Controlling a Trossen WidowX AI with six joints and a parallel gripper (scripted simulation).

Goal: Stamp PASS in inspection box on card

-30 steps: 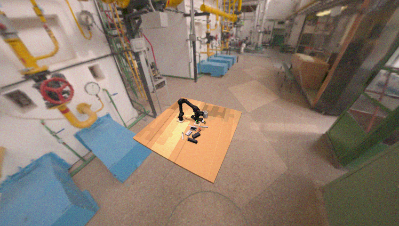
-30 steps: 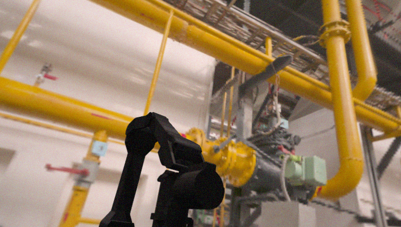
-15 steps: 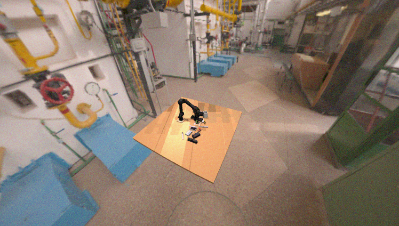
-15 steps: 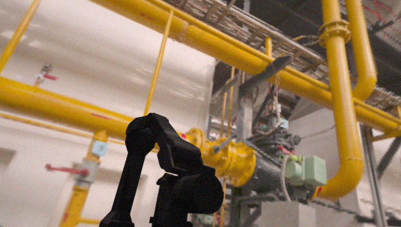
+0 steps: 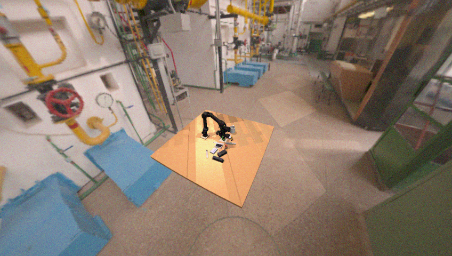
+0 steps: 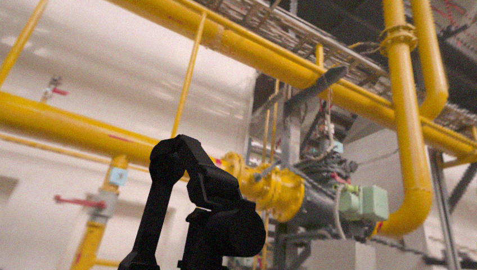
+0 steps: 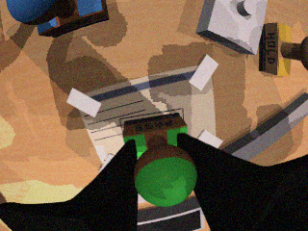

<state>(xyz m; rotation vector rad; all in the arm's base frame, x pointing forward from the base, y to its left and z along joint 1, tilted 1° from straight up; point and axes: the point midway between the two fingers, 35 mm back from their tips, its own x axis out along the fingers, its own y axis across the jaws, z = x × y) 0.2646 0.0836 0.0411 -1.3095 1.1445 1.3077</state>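
Right now my gripper tip is right at the green-knobbed stamp. Also, from my gripper tip: grey strip 20 mm behind, 80 mm to the right, 20 mm below; blue-knobbed stamp 50 mm behind, 80 mm to the left; white card 30 mm below.
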